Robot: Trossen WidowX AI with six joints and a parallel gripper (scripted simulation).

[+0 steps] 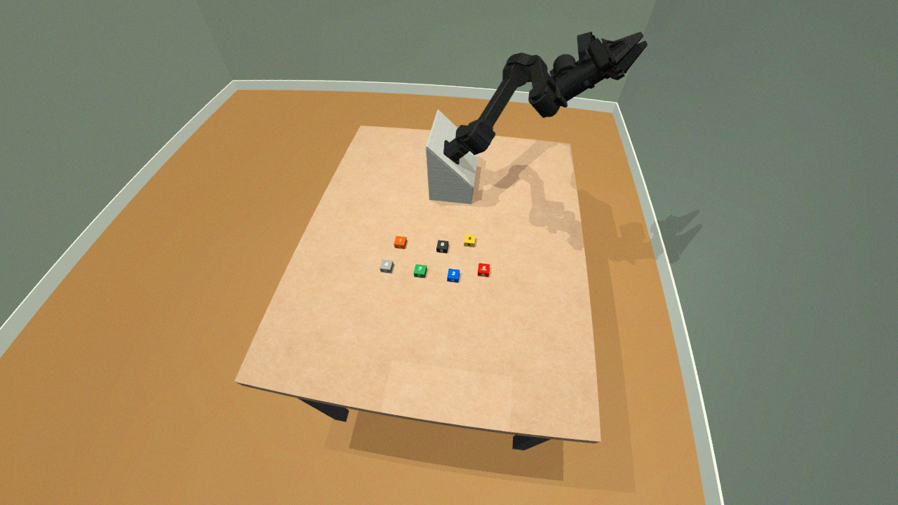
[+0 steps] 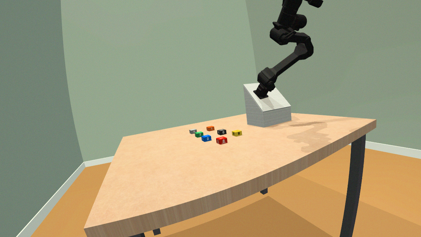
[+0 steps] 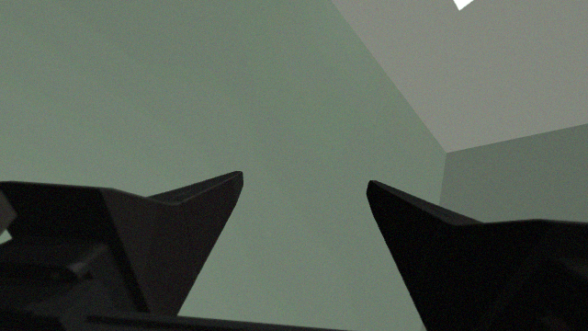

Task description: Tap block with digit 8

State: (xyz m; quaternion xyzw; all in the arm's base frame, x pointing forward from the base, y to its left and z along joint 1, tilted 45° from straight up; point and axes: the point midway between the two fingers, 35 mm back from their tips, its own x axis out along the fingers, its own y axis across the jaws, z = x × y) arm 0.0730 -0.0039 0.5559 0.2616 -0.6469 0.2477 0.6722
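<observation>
The yellow block lies 56 cm below my gripper tip, 34 cm to the right of it and 12 cm ahead of it. Also, from my gripper tip: black 0 block: 56 cm below, 43 cm to the right, 15 cm ahead; red block: 56 cm below, 30 cm to the right, 23 cm ahead; blue 2 block: 56 cm below, 39 cm to the right, 25 cm ahead.
</observation>
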